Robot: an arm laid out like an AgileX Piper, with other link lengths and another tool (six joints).
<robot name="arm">
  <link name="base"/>
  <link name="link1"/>
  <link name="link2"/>
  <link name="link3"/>
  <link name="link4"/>
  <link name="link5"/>
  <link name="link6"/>
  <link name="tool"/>
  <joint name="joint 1" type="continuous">
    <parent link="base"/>
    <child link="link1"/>
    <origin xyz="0 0 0.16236" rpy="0 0 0"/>
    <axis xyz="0 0 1"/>
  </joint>
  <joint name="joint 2" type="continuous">
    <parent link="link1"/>
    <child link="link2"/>
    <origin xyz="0 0 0" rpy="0 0 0"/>
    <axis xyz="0 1 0"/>
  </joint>
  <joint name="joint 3" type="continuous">
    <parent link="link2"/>
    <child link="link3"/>
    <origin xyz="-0.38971 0 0.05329" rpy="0 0 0"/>
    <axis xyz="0 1 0"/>
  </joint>
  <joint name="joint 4" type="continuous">
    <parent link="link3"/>
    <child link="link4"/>
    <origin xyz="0.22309 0 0.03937" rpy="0 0 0"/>
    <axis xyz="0.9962 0 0.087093"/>
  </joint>
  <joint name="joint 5" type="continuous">
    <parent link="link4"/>
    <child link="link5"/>
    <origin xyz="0 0 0" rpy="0 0 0"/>
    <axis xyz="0 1 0"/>
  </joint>
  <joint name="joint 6" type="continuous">
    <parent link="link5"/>
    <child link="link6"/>
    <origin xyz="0.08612 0 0.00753" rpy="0 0 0"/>
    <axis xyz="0.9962 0 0.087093"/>
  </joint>
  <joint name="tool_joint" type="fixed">
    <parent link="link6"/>
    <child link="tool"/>
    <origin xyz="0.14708 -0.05 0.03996" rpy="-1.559 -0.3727 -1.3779"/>
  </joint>
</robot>
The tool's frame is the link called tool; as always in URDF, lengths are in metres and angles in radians. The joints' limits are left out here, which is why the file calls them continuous.
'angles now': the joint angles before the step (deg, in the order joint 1, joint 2, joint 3, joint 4, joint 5, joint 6). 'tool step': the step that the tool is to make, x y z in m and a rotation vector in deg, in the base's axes. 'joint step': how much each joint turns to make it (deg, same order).
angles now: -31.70 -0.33 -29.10 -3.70 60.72 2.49
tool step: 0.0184 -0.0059 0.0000 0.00 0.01 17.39
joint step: 17.39 0.01 0.00 0.00 0.00 0.00
